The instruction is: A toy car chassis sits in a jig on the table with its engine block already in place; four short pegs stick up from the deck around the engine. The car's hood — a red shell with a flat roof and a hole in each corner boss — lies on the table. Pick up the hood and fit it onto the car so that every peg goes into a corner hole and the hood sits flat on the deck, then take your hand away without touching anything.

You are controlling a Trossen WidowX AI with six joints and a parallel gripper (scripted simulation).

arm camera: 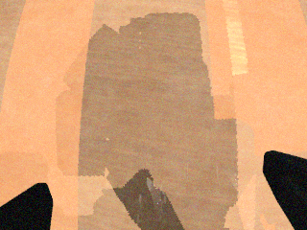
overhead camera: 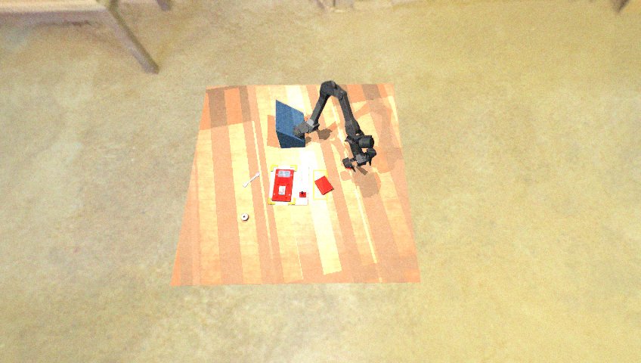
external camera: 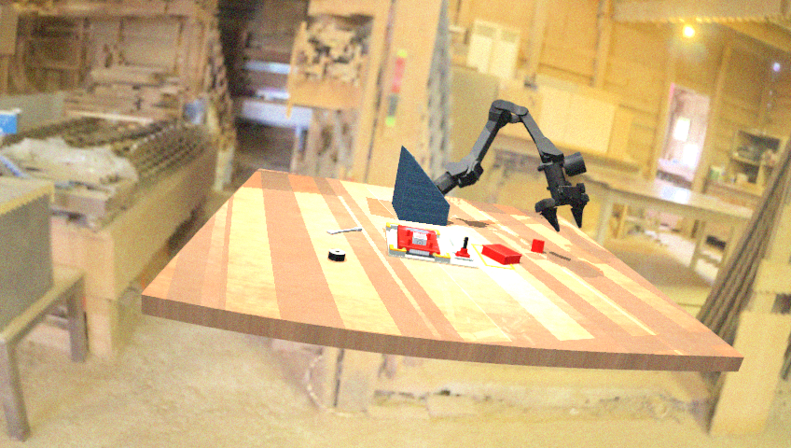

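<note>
Right now my gripper tip is 10 cm short of the red hood, 21 cm to the left of it and 8 cm above it. Also, from my gripper tip: white wrench (11 cm ahead, 65 cm to the right, 9 cm below).
</note>
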